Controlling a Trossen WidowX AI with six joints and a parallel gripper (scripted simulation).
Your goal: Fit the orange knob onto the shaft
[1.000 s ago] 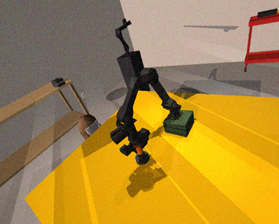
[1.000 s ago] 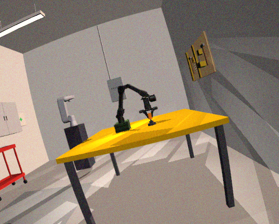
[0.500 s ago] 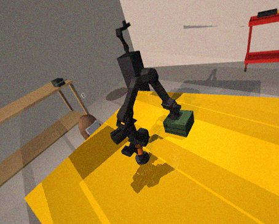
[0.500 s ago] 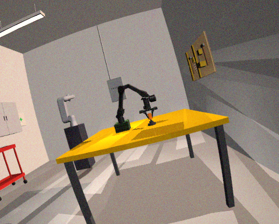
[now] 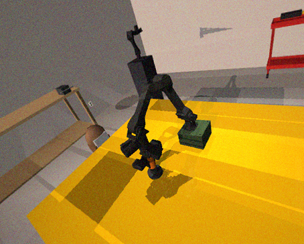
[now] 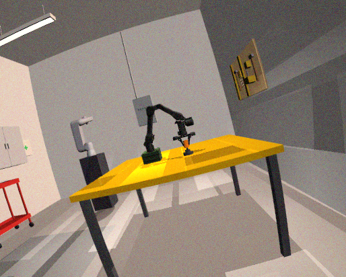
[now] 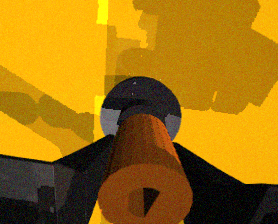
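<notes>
Now: the orange knob 2 cm above my gripper tip. Round my gripper tip: pedestal: 4 cm below.
</notes>
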